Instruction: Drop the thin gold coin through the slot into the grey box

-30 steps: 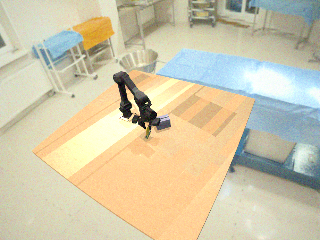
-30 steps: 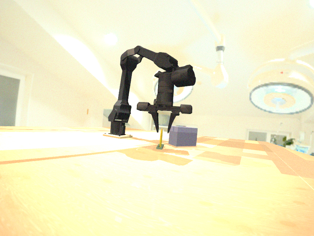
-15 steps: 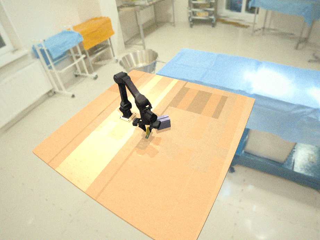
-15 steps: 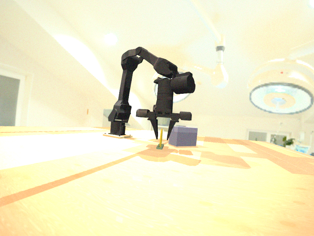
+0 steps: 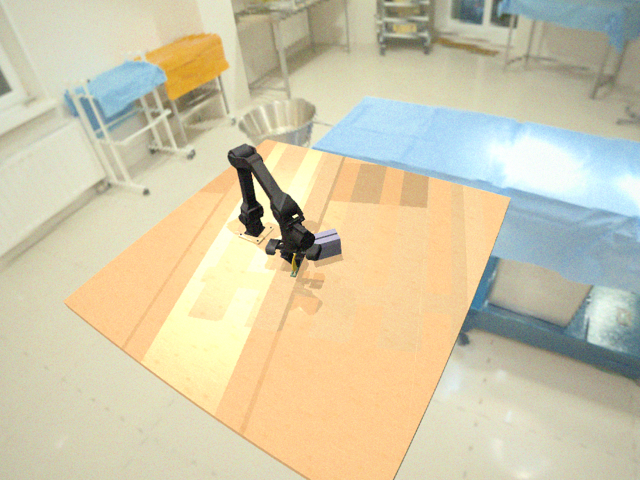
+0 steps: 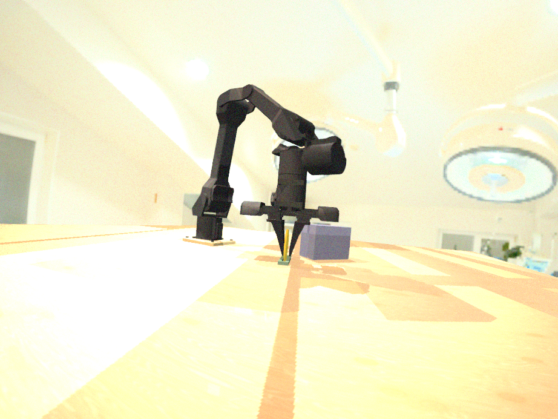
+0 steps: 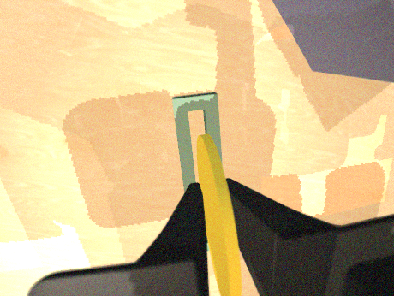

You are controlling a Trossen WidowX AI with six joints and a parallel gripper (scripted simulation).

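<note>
Right now my gripper tip is 20 mm below the thin gold coin.
</note>
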